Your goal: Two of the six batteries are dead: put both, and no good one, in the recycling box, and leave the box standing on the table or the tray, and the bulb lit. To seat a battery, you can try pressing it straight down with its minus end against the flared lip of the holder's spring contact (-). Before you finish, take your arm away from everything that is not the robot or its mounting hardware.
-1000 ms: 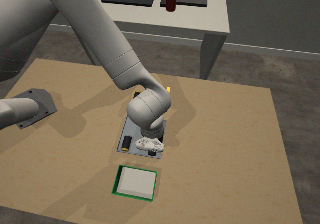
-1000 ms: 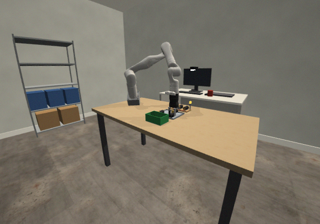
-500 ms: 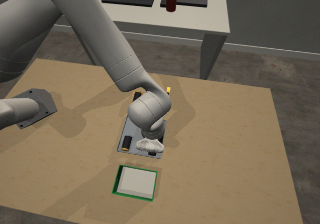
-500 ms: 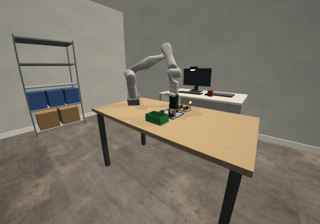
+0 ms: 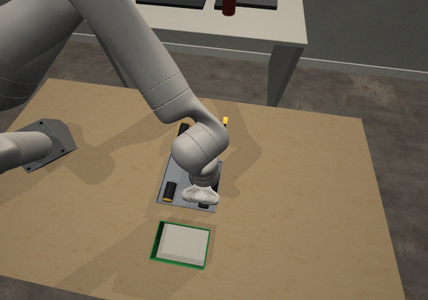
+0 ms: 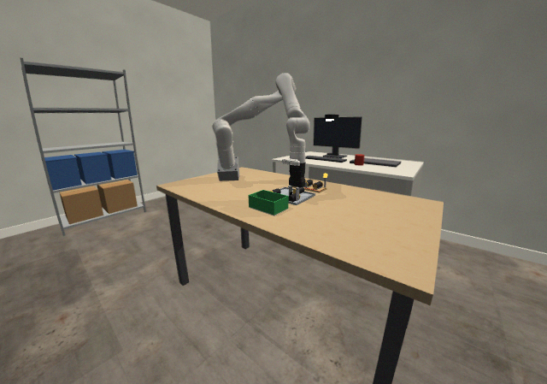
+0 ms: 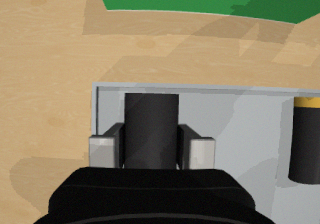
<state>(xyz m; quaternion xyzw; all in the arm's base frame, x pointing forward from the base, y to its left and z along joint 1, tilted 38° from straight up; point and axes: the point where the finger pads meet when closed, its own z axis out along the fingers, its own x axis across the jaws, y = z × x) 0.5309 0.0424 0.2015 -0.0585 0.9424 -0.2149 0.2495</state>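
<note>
My gripper is now 14 cm to the left of the green recycling box, 4 cm past it and 1 cm above it. From my hand the other things lie so: grey tray 6 cm behind, 5 cm to the left, 2 cm below.
</note>
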